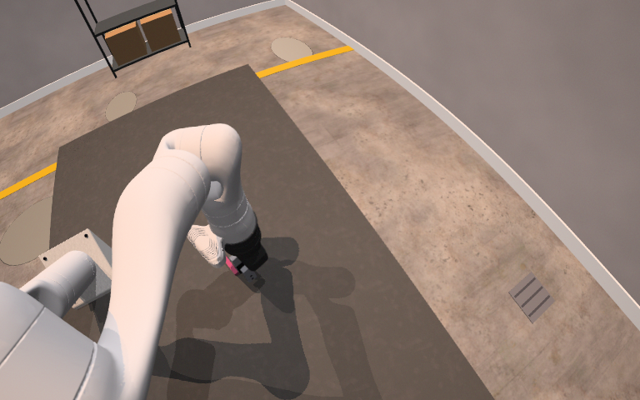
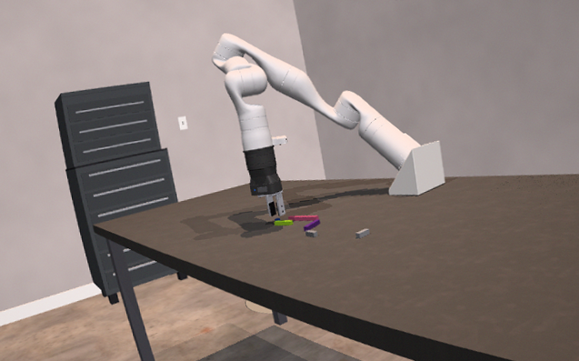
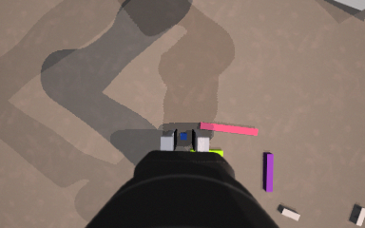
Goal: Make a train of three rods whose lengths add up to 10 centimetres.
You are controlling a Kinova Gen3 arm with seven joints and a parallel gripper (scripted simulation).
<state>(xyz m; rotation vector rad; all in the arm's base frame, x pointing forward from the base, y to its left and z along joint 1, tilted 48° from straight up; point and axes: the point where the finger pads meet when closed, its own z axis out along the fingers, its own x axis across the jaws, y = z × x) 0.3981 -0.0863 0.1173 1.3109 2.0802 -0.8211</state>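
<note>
Right now my hand is 3 cm above the blue rod. Round my hand: lime rod: 1 cm ahead, 4 cm to the left, 3 cm below; then purple rod: 15 cm to the left, 3 cm below; then pink rod: 4 cm behind, 6 cm to the left, 3 cm below.
</note>
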